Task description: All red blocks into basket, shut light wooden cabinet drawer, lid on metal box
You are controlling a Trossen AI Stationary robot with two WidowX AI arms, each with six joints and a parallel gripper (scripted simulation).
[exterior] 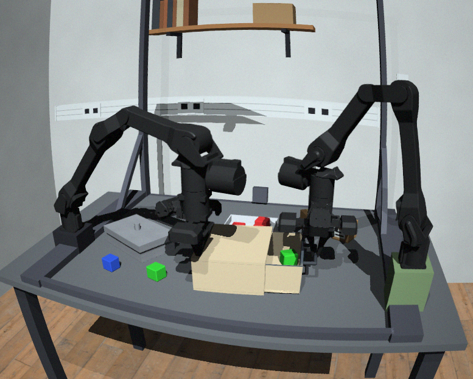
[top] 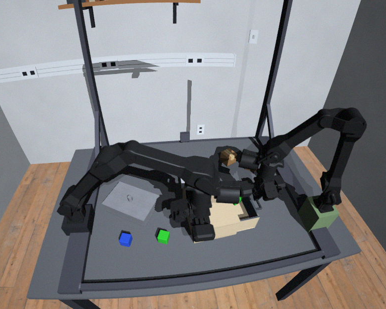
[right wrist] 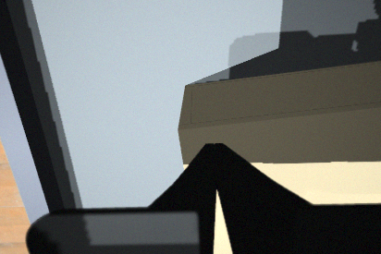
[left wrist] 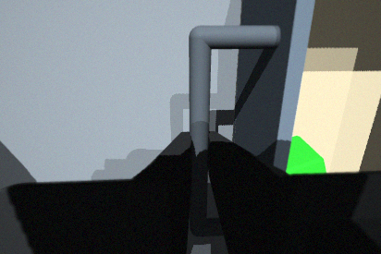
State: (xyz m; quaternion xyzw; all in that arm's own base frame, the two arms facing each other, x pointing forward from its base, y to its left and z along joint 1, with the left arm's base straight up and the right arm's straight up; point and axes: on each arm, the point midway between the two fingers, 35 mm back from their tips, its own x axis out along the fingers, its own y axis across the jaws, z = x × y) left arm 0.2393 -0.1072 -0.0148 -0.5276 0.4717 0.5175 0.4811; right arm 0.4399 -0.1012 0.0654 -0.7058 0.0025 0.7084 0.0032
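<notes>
Right now the drawer is 20 mm ahead of my left hand, 90 mm to the right of it and 50 mm below it. Round my left hand: grey lid 10 mm behind, 490 mm to the right, 40 mm below; then white basket 190 mm behind, 230 mm to the right, 80 mm below; then light wooden cabinet 30 mm ahead, 160 mm to the right, 50 mm below.
The light wooden cabinet lies 10 cm behind my right hand, 8 cm to the left of it and 8 cm below it. The rest, counted from my right hand: grey lid: 14 cm behind, 25 cm to the right, 7 cm below; blue block: 2 cm ahead, 25 cm to the right, 10 cm below; drawer: 12 cm behind, 15 cm to the left, 9 cm below.
</notes>
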